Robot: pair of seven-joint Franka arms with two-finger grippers.
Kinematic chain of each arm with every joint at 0, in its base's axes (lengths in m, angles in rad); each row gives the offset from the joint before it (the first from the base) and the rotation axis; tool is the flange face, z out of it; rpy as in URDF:
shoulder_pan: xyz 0 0 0.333 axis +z
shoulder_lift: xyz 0 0 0 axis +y
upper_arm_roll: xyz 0 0 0.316 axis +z
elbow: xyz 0.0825 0 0 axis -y
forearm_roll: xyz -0.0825 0 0.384 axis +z
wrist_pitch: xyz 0 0 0 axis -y
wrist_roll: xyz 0.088 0 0 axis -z
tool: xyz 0 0 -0.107 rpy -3.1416 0 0
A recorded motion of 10 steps. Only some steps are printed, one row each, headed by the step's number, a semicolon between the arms.
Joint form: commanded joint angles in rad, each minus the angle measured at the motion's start. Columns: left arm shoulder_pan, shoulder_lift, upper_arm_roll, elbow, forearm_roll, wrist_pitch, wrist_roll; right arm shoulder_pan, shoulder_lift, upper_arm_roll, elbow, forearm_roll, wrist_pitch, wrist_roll.
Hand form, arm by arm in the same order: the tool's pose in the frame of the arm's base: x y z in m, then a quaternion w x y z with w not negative. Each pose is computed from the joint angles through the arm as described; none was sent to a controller.
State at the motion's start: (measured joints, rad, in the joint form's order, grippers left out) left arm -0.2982 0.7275 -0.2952 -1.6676 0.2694 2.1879 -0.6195; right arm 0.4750 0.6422 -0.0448 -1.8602 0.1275 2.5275 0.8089
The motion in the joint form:
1: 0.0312 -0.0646 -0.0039 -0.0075 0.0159 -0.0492 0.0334; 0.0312 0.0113 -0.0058 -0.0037 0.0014 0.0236 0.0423
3: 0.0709 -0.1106 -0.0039 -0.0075 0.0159 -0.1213 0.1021; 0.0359 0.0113 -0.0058 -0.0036 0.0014 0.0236 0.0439
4: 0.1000 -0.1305 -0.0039 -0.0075 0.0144 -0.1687 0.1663; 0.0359 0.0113 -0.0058 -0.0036 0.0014 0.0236 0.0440
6: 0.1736 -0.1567 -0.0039 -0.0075 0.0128 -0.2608 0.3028; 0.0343 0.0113 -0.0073 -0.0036 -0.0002 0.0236 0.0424
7: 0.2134 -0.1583 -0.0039 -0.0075 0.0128 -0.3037 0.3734; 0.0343 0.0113 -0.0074 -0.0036 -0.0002 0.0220 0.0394
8: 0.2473 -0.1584 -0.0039 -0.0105 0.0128 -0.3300 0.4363; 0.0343 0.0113 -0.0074 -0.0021 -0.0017 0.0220 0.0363
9: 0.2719 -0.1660 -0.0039 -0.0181 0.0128 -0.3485 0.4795; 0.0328 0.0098 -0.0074 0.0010 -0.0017 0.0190 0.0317
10: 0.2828 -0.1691 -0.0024 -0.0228 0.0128 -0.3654 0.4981; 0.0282 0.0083 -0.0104 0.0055 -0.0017 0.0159 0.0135
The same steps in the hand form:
1: 0.5750 -0.3285 0.2173 0.06034 -0.99511 0.05432 0.05627; 0.5753 0.2817 0.1668 0.02792 -0.96970 0.24270 -0.00107
3: 0.5854 -0.3010 0.2418 0.07341 -0.99283 0.06668 0.06676; 0.5740 0.2844 0.1669 0.02795 -0.97007 0.24119 -0.00102
4: 0.5909 -0.2808 0.2515 0.08060 -0.99005 0.08228 0.08085; 0.5740 0.2844 0.1669 0.02795 -0.97006 0.24124 -0.00102
6: 0.6022 -0.2305 0.2627 0.08991 -0.98284 0.11003 0.11765; 0.5749 0.2827 0.1669 0.02725 -0.97010 0.24118 -0.00166
7: 0.6062 -0.2036 0.2615 0.09103 -0.97794 0.12397 0.14137; 0.5748 0.2826 0.1668 0.02677 -0.97047 0.23975 -0.00107
8: 0.6089 -0.1812 0.2591 0.08848 -0.97358 0.13767 0.15925; 0.5752 0.2829 0.1673 0.02691 -0.97099 0.23761 -0.00193
9: 0.6092 -0.1649 0.2600 0.08667 -0.97049 0.14656 0.17076; 0.5766 0.2826 0.1692 0.02757 -0.97136 0.23598 -0.00251
10: 0.6080 -0.1563 0.2593 0.08721 -0.96818 0.14938 0.18083; 0.5800 0.2791 0.1717 0.02793 -0.97270 0.23034 -0.00446

